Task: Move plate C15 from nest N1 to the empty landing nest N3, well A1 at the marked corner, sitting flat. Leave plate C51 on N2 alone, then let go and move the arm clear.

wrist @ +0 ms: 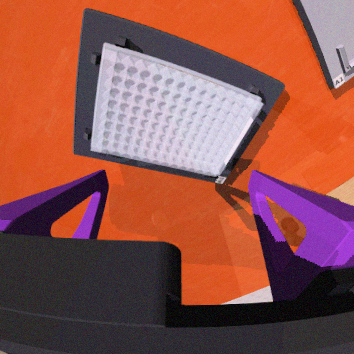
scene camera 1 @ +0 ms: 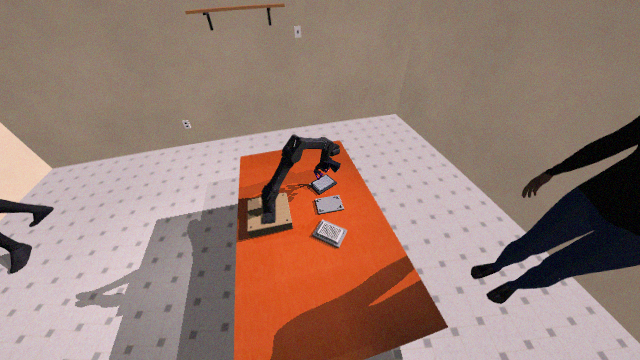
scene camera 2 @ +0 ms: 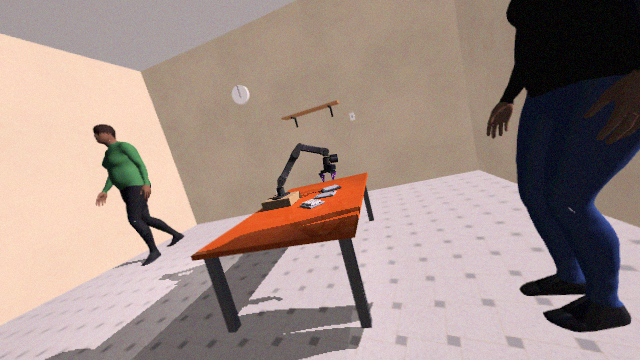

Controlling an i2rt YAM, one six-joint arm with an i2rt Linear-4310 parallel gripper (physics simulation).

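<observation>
Plate C15 (scene camera 1: 323, 182) (scene camera 2: 331, 188) (wrist: 175, 115), white with many wells, lies in the dark nest N1 (wrist: 175, 52), between its corner posts. Its lettering is not readable now. The light grey nest N3 (scene camera 1: 329, 204) (scene camera 2: 326, 194) (wrist: 325, 30) is empty; its A1 label (wrist: 339, 81) shows at a corner in the wrist view. Plate C51 (scene camera 1: 330, 230) (scene camera 2: 312, 202) sits on nest N2, nearest the scene cameras. My gripper (scene camera 1: 322, 172) (scene camera 2: 327, 177) (wrist: 178, 177) is open and empty, above the table near N1. In the wrist view its purple fingertips stand below the plate's lower edge.
The arm's wooden base block (scene camera 1: 279, 200) (scene camera 2: 281, 201) stands on the orange table (scene camera 1: 270, 280) (scene camera 2: 260, 230), to the left of the nests. A person in black (scene camera 1: 607, 200) (scene camera 2: 570, 45) stands to the right of the table. A person in green (scene camera 2: 125, 162) is at the left.
</observation>
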